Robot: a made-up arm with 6 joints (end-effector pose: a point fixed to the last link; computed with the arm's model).
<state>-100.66 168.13 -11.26 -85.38 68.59 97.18</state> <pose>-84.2 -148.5 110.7 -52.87 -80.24 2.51</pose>
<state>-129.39 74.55 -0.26 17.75 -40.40 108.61</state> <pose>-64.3 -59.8 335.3 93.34 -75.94 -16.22</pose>
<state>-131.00 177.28 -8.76 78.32 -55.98 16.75</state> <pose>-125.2 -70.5 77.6 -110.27 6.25 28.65</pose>
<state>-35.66 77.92 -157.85 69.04 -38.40 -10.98</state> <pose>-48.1 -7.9 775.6 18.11 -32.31 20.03</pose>
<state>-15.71 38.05 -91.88 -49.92 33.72 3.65</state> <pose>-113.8 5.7 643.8 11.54 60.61 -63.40</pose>
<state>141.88 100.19 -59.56 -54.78 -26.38 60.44</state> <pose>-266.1 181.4 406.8 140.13 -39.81 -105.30</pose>
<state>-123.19 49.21 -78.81 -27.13 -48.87 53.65</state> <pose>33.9 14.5 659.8 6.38 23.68 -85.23</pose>
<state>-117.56 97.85 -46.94 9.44 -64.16 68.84</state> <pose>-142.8 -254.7 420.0 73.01 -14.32 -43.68</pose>
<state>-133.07 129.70 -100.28 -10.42 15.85 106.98</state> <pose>-327.9 -346.5 326.5 118.69 -57.04 -22.12</pose>
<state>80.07 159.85 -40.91 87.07 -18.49 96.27</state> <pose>61.8 244.0 38.1 115.20 97.82 -6.63</pose>
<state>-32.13 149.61 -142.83 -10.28 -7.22 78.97</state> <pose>479.2 -299.4 344.2 65.62 55.56 30.57</pose>
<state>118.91 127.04 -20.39 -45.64 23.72 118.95</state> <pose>-77.8 176.4 200.8 -62.70 142.89 -36.67</pose>
